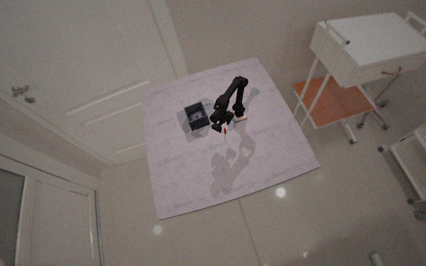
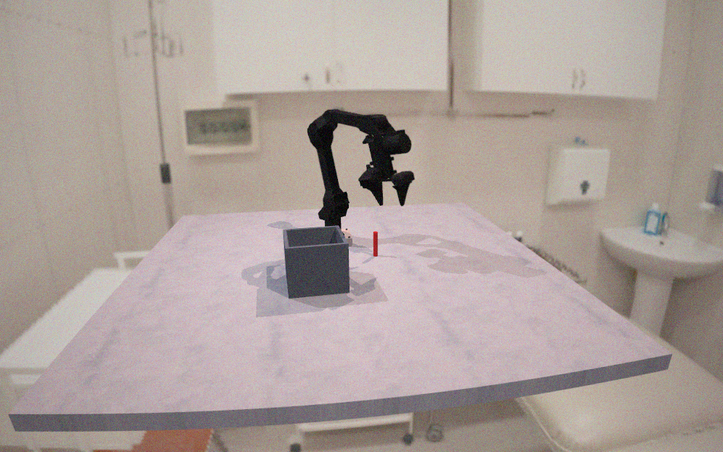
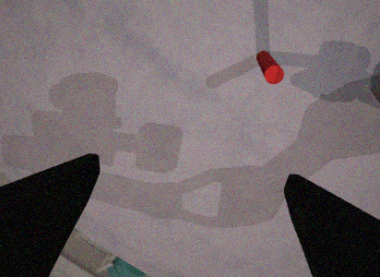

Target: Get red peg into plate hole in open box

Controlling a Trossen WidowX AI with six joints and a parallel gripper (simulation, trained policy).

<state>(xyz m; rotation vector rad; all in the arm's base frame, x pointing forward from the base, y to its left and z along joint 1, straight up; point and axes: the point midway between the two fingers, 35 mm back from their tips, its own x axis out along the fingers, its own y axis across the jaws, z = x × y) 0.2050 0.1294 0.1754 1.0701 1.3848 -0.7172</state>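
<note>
My gripper tip is 20 mm past the red peg, 40 mm to the left of it and 130 mm above it.
</note>
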